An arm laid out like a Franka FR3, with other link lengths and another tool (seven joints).
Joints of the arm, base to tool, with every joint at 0 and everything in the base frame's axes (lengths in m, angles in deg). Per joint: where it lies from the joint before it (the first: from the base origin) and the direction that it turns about. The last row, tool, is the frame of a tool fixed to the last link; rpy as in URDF.
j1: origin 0.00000 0.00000 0.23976 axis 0 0 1
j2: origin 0.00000 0.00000 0.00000 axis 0 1 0
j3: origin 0.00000 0.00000 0.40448 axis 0 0 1
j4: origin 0.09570 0.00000 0.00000 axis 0 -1 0
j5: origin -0.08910 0.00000 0.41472 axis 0 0 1
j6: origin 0.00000 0.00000 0.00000 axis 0 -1 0
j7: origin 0.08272 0.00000 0.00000 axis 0 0 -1
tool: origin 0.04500 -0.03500 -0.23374 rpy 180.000 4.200 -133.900
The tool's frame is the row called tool.
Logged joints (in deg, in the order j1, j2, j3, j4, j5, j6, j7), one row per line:
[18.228 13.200 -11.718 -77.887 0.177 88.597 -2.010]
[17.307 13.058 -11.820 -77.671 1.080 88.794 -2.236]
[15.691 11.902 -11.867 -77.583 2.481 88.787 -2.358]
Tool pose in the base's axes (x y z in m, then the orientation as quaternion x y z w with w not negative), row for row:
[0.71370 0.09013 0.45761 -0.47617 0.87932 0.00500 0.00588]
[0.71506 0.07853 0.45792 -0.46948 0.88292 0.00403 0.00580]
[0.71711 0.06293 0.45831 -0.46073 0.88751 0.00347 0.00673]
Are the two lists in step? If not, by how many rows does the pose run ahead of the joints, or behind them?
The pose runs 2 rows behind the joints: the pose in row i belongs to the joints in row i - 2.
